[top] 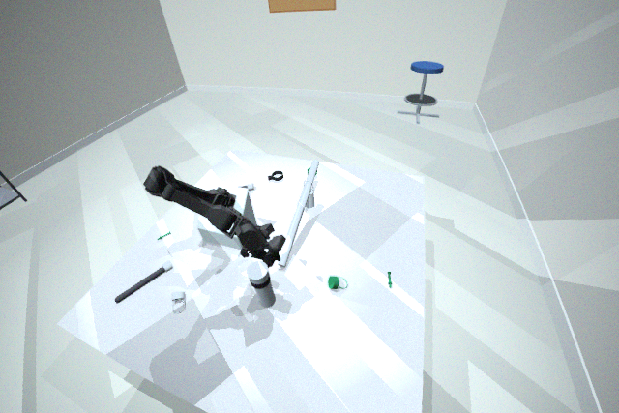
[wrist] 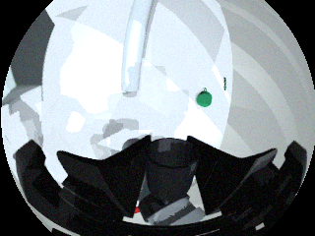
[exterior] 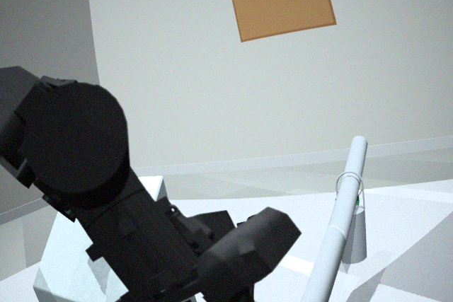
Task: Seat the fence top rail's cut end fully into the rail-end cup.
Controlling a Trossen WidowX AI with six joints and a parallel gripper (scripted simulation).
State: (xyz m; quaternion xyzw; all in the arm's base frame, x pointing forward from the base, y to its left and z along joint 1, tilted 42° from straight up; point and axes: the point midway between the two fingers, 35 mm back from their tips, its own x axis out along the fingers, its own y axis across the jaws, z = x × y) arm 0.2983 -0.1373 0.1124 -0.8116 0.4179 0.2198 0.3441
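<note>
The dark cup lies 3 cm to the right of my gripper tip, 3 cm above it and 1 cm behind it. Also, from my gripper tip: green ring 23 cm ahead, 12 cm below, 6 cm to the left.
</note>
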